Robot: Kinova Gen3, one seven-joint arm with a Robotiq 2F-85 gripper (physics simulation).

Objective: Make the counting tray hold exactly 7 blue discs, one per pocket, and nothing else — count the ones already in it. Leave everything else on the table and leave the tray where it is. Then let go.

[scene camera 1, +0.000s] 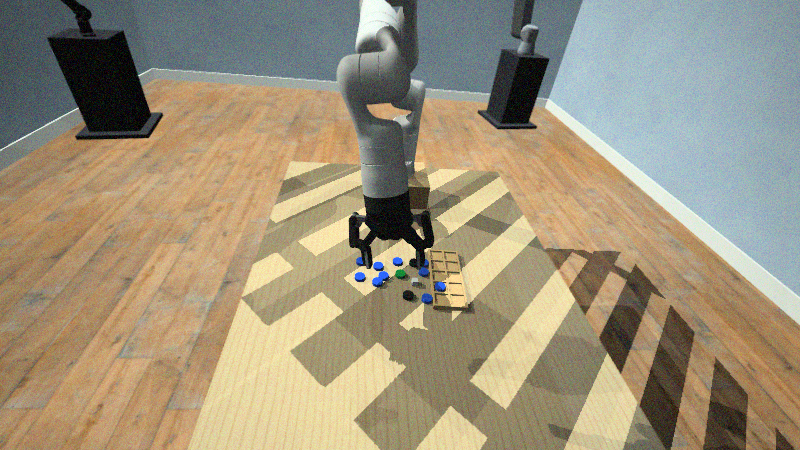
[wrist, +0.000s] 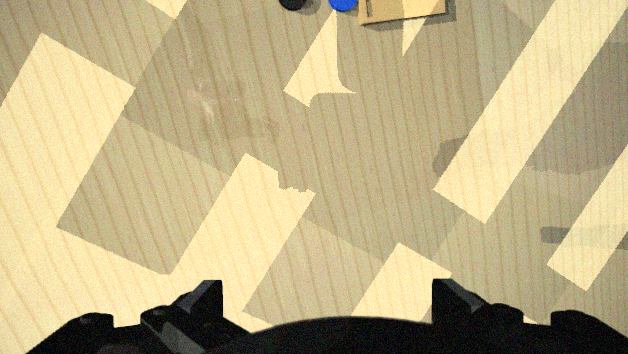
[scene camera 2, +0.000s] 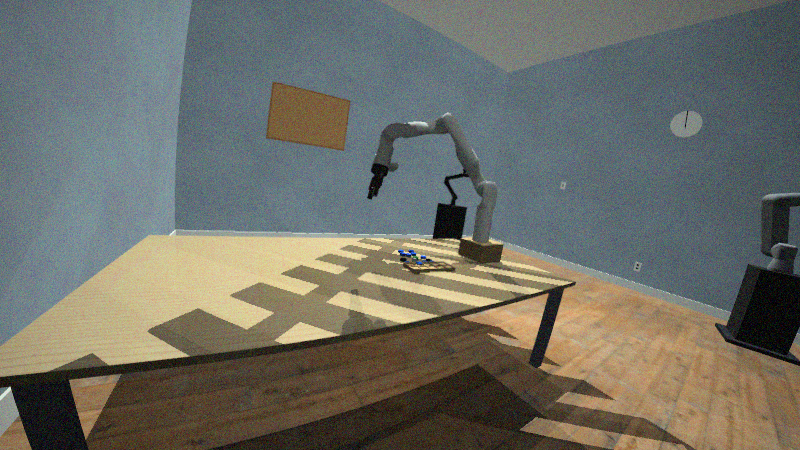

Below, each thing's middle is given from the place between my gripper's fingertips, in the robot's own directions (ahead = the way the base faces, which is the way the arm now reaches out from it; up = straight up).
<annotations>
My gripper is now 19 cm past the wooden counting tray (scene camera 1: pixel 444 266), 23 cm to the right of it and 26 cm above it.
</annotations>
